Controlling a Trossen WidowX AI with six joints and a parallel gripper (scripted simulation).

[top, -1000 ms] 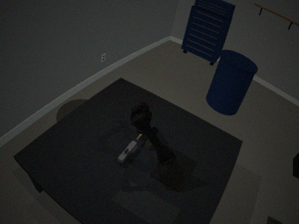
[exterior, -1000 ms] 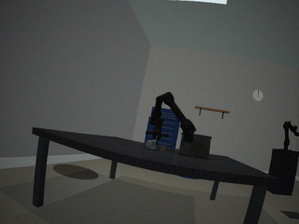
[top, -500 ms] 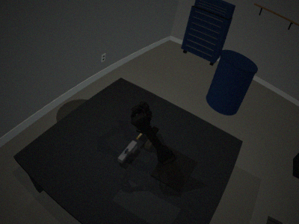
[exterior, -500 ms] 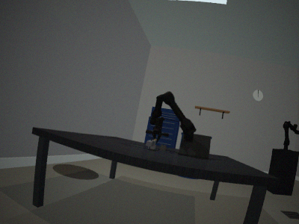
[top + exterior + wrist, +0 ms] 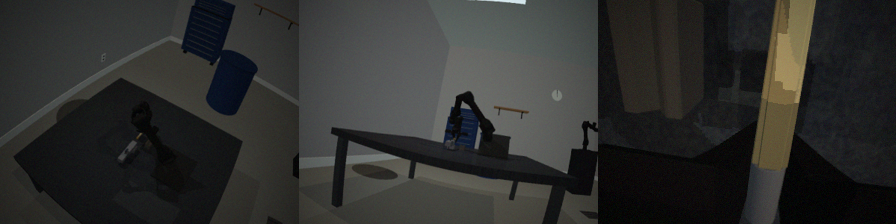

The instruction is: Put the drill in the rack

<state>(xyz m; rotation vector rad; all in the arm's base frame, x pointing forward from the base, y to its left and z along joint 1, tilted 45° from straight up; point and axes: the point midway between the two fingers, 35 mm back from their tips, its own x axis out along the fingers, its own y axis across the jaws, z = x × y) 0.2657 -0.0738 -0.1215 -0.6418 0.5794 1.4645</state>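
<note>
Now: gripper tip 4 cm to the right of the drill and 3 cm below it.
</note>
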